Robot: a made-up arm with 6 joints.
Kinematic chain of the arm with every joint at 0, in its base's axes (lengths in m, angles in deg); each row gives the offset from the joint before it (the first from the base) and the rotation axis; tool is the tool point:
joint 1: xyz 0 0 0.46 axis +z
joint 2: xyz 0.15 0 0 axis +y
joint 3: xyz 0 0 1.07 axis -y
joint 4: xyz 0 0 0.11 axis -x
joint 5: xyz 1.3 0 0 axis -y
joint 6: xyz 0.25 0 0 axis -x
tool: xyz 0 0 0
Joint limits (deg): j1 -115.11..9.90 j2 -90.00..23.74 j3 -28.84..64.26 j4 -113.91..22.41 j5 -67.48..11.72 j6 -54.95..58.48
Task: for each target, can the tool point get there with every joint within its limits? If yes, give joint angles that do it. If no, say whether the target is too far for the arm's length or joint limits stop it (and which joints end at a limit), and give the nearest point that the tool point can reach.
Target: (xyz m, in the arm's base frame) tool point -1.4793 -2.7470 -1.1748
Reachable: no: too far | nearest point -0.7222 -1.4974 0.3237 | short by 2.093 m
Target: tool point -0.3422 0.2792 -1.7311
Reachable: no: joint limits stop it (at a limit: joint 1, joint 2, joint 3, joint 5) | nearest point -0.6009 -1.1931 0.2594 | short by 2.489 m
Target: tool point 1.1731 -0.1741 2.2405
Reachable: yes | joints -11.83 -16.69 9.88 -64.06 -18.18 -34.53
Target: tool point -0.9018 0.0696 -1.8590
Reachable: no: joint limits stop it (at a limit: joint 1, joint 2, joint 3) | nearest point -0.6447 -1.1930 0.2602 | short by 2.480 m
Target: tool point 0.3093 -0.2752 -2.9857
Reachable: no: too far | nearest point 1.0354 -0.9212 0.2345 | short by 3.364 m
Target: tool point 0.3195 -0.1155 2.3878
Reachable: yes | joints -28.54 -46.24 4.22 -28.79 -25.17 -25.90
